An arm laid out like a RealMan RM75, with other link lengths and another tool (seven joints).
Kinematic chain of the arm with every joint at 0, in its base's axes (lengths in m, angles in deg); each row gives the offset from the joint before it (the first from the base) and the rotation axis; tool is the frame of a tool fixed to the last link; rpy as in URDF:
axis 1: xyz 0 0 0.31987 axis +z
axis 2: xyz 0 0 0 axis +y
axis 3: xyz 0 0 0.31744 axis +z
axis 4: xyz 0 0 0 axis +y
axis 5: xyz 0 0 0.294 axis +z
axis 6: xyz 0 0 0 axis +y
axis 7: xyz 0 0 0.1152 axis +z
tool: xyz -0.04 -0.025 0.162 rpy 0 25.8 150.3
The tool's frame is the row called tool.
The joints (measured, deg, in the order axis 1, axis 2, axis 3, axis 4, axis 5, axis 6, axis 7), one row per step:
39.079, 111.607, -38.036, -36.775, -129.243, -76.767, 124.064
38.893, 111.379, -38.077, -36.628, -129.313, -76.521, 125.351
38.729, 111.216, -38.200, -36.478, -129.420, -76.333, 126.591
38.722, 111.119, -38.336, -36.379, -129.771, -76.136, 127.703
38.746, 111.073, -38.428, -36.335, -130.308, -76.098, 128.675
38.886, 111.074, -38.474, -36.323, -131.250, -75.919, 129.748
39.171, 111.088, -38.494, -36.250, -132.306, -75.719, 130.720
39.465, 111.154, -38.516, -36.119, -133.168, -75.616, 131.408
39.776, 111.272, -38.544, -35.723, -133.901, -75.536, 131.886
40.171, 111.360, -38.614, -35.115, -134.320, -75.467, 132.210
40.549, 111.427, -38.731, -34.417, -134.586, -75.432, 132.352
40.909, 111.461, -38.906, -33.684, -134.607, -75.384, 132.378
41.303, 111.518, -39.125, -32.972, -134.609, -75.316, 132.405
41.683, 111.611, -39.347, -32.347, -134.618, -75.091, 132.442
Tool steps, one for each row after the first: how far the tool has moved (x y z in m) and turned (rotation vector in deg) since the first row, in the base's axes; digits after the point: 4 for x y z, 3 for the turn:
0.0052, -0.0004, 0.0020, 0.133, 0.270, -1.482
0.0098, -0.0013, 0.0027, 0.106, 0.516, -2.861
0.0132, -0.0017, 0.0026, -0.030, 0.508, -3.973
0.0161, -0.0027, 0.0018, -0.340, 0.377, -4.901
0.0195, -0.0033, 0.0007, -0.674, -0.081, -5.895
0.0220, -0.0033, -0.0008, -1.050, -0.648, -6.718
0.0232, -0.0035, -0.0032, -1.486, -1.073, -7.258
0.0239, -0.0046, -0.0077, -2.105, -1.325, -7.712
0.0230, -0.0054, -0.0130, -2.758, -1.327, -7.997
0.0217, -0.0066, -0.0186, -3.458, -1.272, -8.139
0.0198, -0.0074, -0.0239, -4.085, -1.102, -8.164
0.0173, -0.0081, -0.0294, -4.717, -0.953, -8.131
0.0151, -0.0082, -0.0344, -5.176, -0.885, -8.101

